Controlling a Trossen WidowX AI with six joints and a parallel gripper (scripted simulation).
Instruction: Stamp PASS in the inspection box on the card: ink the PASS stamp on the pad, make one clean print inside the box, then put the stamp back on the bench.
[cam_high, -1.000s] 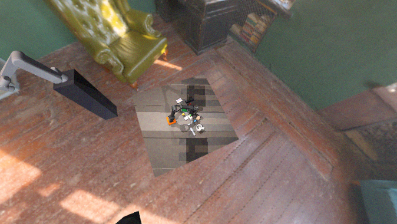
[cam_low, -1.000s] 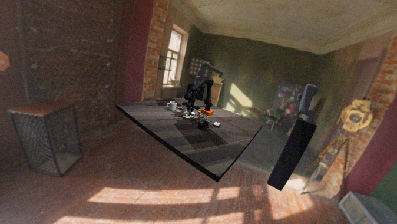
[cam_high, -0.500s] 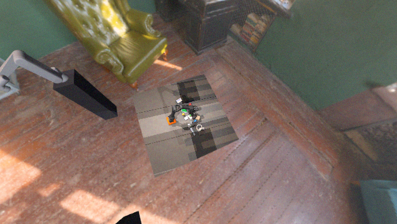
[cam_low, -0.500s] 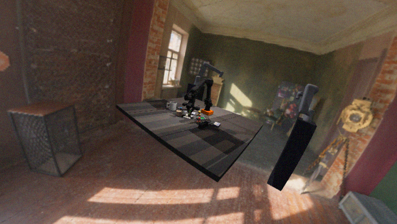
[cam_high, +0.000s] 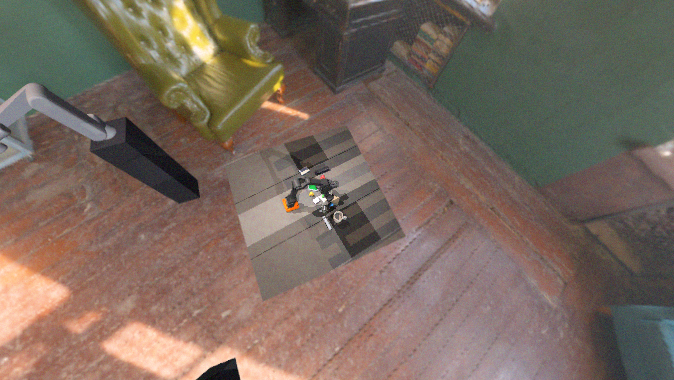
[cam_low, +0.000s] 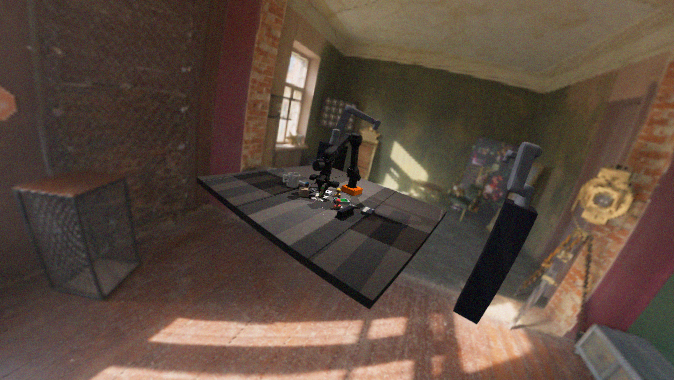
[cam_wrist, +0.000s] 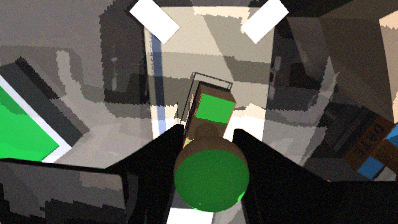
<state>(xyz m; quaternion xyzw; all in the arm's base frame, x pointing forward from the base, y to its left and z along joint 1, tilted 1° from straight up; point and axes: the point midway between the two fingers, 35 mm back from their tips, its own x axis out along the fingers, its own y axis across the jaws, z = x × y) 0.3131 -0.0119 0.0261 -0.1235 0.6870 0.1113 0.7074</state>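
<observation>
The cream card is 30 mm below my gripper tip and 10 mm ahead of it. The rest, counted from my gripper tip: green ink pad 120 mm to the left, 70 mm behind, 20 mm below.
</observation>
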